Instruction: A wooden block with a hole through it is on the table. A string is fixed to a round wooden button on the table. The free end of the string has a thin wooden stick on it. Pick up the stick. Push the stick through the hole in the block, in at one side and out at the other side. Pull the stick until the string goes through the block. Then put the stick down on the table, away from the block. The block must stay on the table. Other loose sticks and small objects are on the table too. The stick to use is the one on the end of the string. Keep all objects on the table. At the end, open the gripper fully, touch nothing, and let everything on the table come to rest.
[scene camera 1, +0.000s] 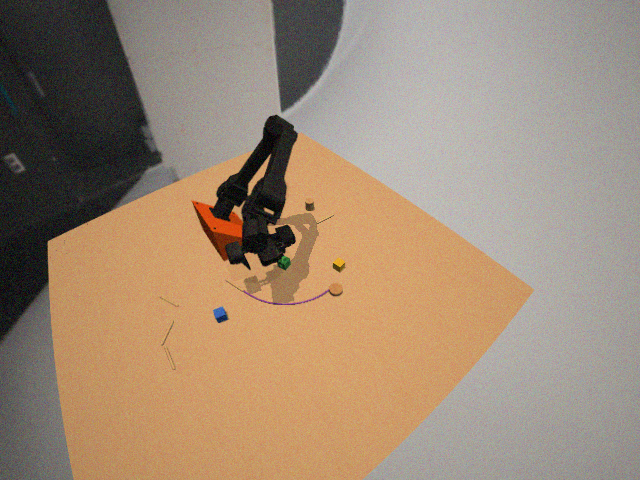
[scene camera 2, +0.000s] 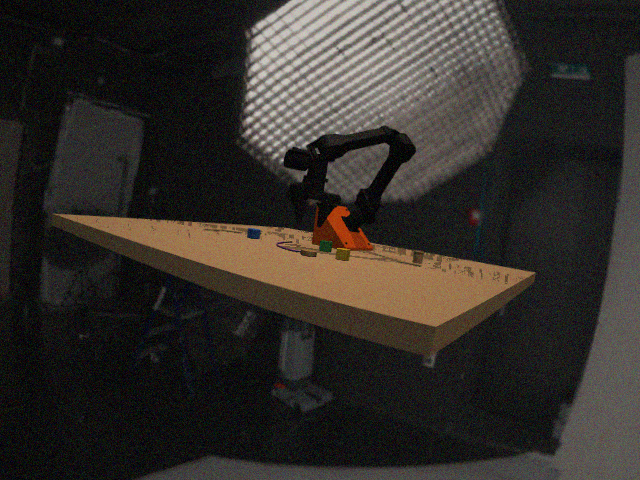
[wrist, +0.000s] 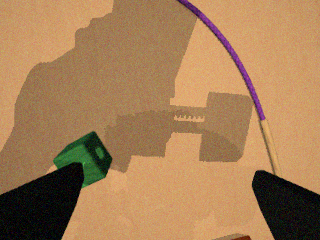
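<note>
My gripper (scene camera 2: 308, 225) is open and holds nothing. I can see that gripper (scene camera 1: 264, 263) from another view as well, and again there is the gripper (wrist: 172, 176). Besides my gripper, I see a green cube (wrist: 88, 150).
</note>
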